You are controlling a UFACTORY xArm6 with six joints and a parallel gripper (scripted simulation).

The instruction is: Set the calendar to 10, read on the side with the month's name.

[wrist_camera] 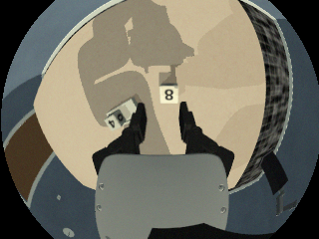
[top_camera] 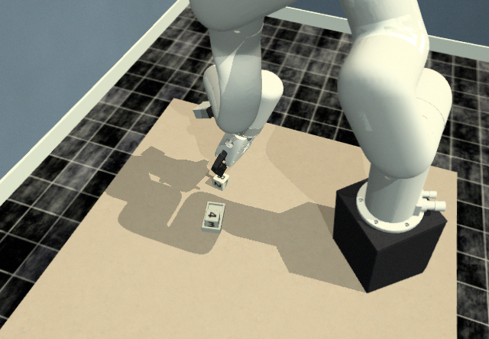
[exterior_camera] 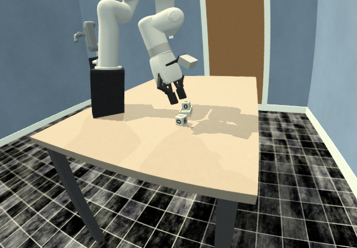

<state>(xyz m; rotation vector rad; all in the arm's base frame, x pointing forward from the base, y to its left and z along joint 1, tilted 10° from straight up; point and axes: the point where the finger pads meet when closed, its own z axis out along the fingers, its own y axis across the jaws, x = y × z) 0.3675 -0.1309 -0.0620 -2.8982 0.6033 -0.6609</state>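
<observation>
Right now the white cube is 8 cm below my hand, 1 cm to the right of it and 1 cm ahead of it. From my hand the other things lie so: tray: 10 cm to the left, 9 cm below.
</observation>
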